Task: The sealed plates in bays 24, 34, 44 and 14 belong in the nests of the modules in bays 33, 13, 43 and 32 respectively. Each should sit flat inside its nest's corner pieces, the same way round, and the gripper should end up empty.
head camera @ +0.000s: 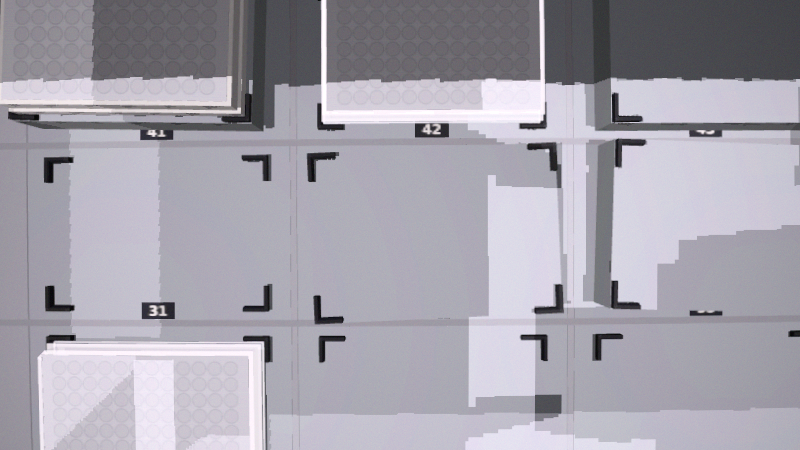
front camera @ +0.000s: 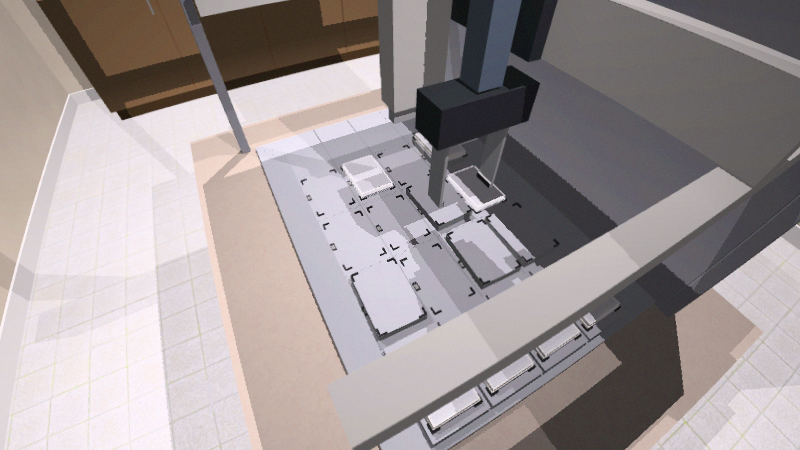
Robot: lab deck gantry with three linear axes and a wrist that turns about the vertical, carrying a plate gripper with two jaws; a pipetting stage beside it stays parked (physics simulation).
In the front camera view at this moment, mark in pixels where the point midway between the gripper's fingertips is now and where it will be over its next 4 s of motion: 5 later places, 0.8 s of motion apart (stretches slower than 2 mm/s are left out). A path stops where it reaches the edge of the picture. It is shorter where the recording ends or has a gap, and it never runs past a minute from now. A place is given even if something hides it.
My gripper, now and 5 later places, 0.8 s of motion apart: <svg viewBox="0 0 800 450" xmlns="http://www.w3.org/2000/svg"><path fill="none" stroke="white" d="M460 190L575 239L608 268L453 224L443 232L441 246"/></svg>
